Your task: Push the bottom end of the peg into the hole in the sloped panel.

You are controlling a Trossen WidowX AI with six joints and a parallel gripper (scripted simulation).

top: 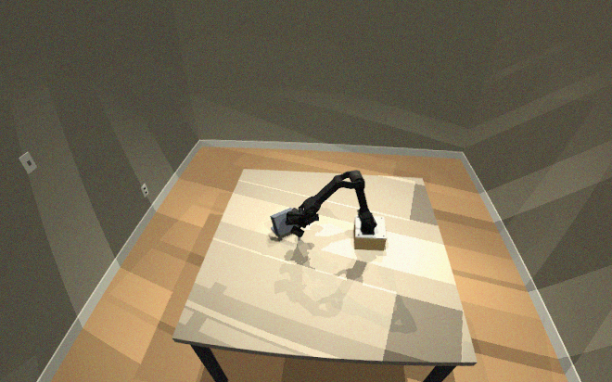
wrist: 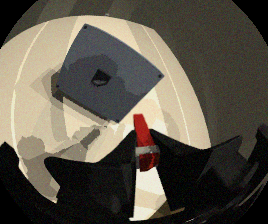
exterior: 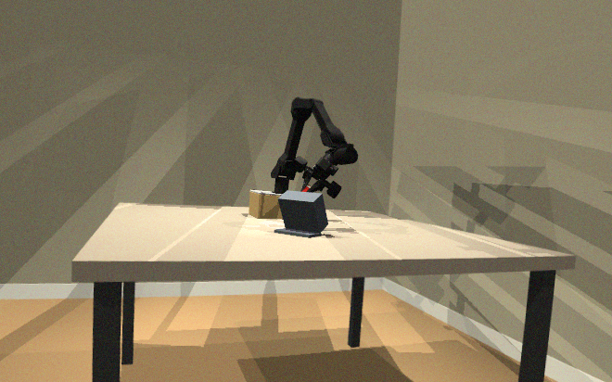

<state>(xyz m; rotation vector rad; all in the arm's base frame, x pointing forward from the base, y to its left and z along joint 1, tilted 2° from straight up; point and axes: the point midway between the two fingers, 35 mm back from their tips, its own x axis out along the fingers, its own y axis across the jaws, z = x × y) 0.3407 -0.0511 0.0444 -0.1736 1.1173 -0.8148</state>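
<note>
My gripper tip is 90 mm short of the sloped panel, 40 mm to the left of it and 50 mm above it. From my gripper tip the other things lie so: red peg 10 mm to the left, 10 mm above.
</note>
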